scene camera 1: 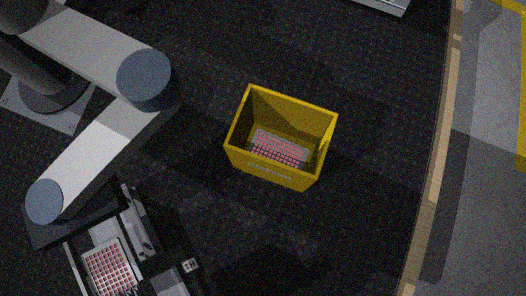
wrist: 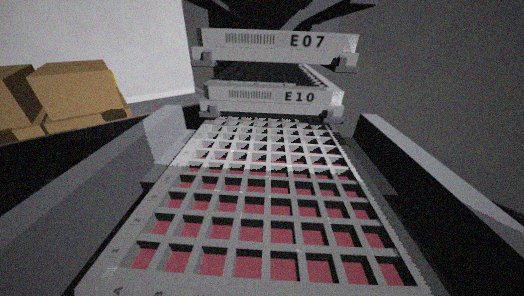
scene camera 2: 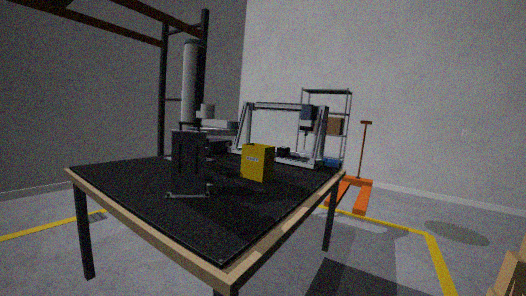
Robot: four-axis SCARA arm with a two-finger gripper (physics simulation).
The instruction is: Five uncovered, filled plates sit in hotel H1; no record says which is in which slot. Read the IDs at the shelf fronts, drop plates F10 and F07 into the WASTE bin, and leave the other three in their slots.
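Places are measured from the arm's base along level axes (x back, y right, z up), in millimetres.
Where they show: gripper, fingertip midpoint: (scene camera 1: 117, 291) (wrist: 269, 125); arm's base at its link origin: (scene camera 1: 58, 73).
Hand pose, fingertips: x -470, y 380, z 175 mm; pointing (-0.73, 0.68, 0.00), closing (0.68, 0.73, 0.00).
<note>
Each offset is from my fingertips to the top centre of the thing. "spot": to the spot under its first point.
My gripper (scene camera 1: 106, 259) (wrist: 269, 125) is shut on a filled plate @(dx +18, dy -16, dz -2 mm) (scene camera 1: 111, 272) (wrist: 269, 220), with one finger along each side; red wells show, and its front ID does not show. In the wrist view two fronts of hotel H1 (scene camera 2: 189, 150) stand beyond the plate: the upper front @(spot: dx -4, dy +8, dz +40 mm) (wrist: 280, 46) reads E07, the lower front @(spot: dx -5, dy +7, dz +12 mm) (wrist: 272, 100) reads E10. Slots below are hidden by the held plate. The yellow WASTE bin @(dx -176, dy -354, dz +37 mm) (scene camera 1: 270, 166) (scene camera 2: 256, 162) stands upright and open. A plate with red wells @(dx -175, dy -350, dz -142 mm) (scene camera 1: 280, 148) lies on the bin's floor.
The arm (scene camera 1: 92, 155) reaches over from the upper left. An H1 label @(spot: dx -79, dy -61, dz -162 mm) (scene camera 1: 190, 265) shows beside the held plate. In scene camera 2 a gantry frame (scene camera 2: 320, 137) stands behind the bin. The wooden table edge (scene camera 1: 440, 145) (scene camera 2: 150, 237) runs around the dark mat.
</note>
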